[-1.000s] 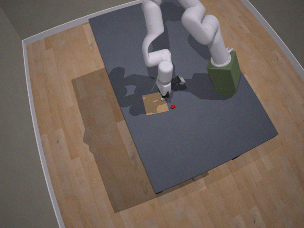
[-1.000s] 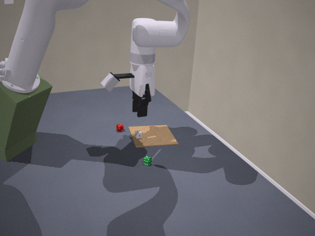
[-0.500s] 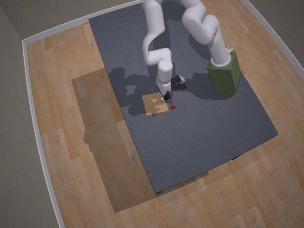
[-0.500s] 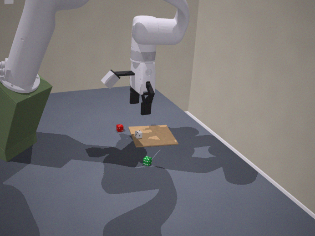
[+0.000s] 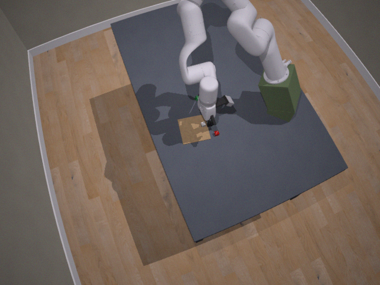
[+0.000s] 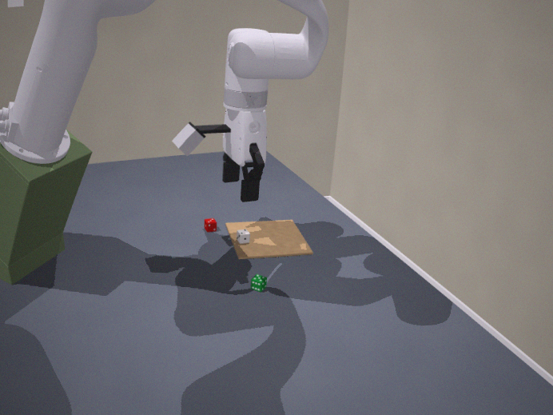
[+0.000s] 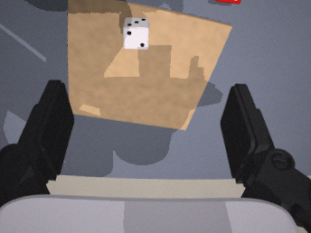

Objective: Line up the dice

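Right now the red die is 10 cm below my hand, 6 cm to the left of it and 2 cm behind it. Round my hand: mat (11 cm below, 5 cm ahead, 2 cm to the right); then white die (10 cm below, 1 cm to the right); then green die (16 cm to the right, 10 cm below, 6 cm behind).
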